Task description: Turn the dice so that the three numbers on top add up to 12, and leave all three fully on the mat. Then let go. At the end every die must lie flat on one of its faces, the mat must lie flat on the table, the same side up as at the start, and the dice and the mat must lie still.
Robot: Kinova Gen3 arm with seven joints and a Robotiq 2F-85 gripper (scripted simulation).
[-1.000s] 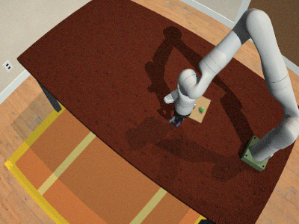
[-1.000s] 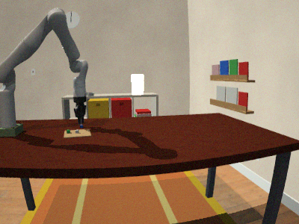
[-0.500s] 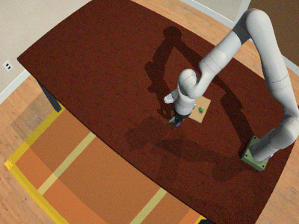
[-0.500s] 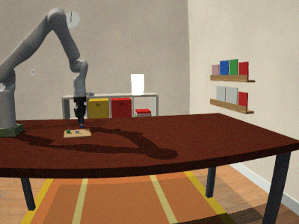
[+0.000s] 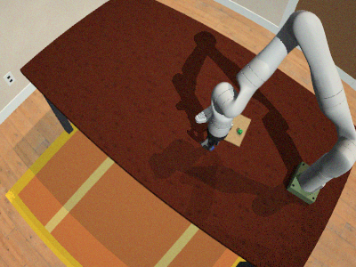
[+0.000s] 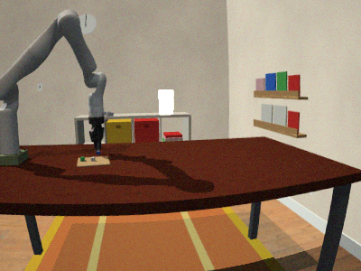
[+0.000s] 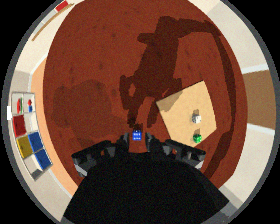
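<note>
My hand is 3 cm above the blue die. From my hand the other things lie so: white die: 13 cm to the right, 3 cm below; then green die: 4 cm behind, 13 cm to the right, 3 cm below; then tan mat: 13 cm to the right, 4 cm below.
</note>
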